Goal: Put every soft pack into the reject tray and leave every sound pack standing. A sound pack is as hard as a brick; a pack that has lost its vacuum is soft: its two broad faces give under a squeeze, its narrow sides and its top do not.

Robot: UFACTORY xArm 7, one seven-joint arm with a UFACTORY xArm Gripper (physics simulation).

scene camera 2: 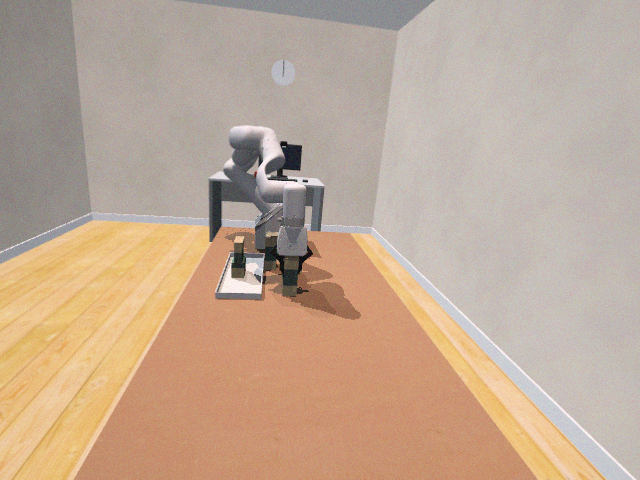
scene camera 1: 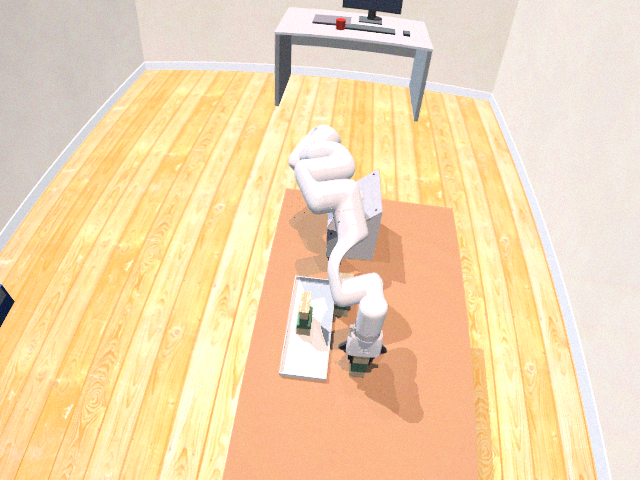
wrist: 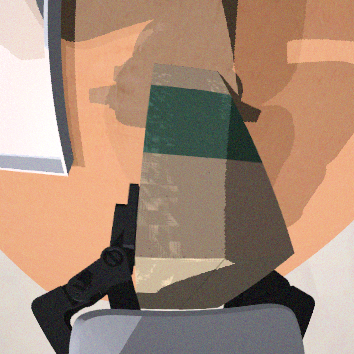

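Seen in the pictures: gripper, fingertip midpoint: (scene camera 2: 290,272) (scene camera 1: 359,360); arm's base at its link origin: (scene camera 2: 271,209).
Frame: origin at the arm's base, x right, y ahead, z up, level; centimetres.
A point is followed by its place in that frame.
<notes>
A tan pack with a green band (scene camera 1: 359,365) {x -14.4, y 62.6, z -7.7 cm} (scene camera 2: 290,279) {x -14.5, y 62.5, z -10.2 cm} (wrist: 187,125) {x -12.9, y 54.6, z -8.6 cm} stands upright on the mat, right of the tray's near end. My gripper (scene camera 1: 360,358) {x -14.2, y 60.2, z -8.8 cm} (scene camera 2: 290,266) {x -14.2, y 60.2, z -8.8 cm} (wrist: 179,201) {x -14.2, y 60.2, z -8.8 cm} is shut on this near pack, with its fingers on two opposite sides; the right finger is mostly hidden in the wrist view. Another pack (scene camera 1: 305,311) {x 5.5, y 50.5, z -2.3 cm} (scene camera 2: 238,258) {x 5.7, y 50.8, z -8.5 cm} is upright inside the white reject tray (scene camera 1: 303,376) {x 1.9, y 66.9, z -14.8 cm} (scene camera 2: 238,296) {x 2.2, y 67.0, z -15.8 cm} (wrist: 59,100) {x -4.4, y 58.8, z -15.7 cm}. A third pack (scene camera 1: 341,310) {x -5.1, y 39.8, z -13.4 cm} (scene camera 2: 270,262) {x -5.0, y 39.3, z -13.5 cm} stands right of the tray's far half, partly hidden by the arm.
The tray's right wall lies close to the left of the gripped pack. The arm's base (scene camera 1: 356,248) {x -5.6, y 12.7, z -10.5 cm} stands on the orange mat (scene camera 1: 351,439) {x -17.0, y 84.2, z -16.6 cm} (scene camera 2: 289,387) {x -17.6, y 107.1, z -16.7 cm} behind the packs. A desk (scene camera 1: 356,38) with a monitor stands beyond the mat.
</notes>
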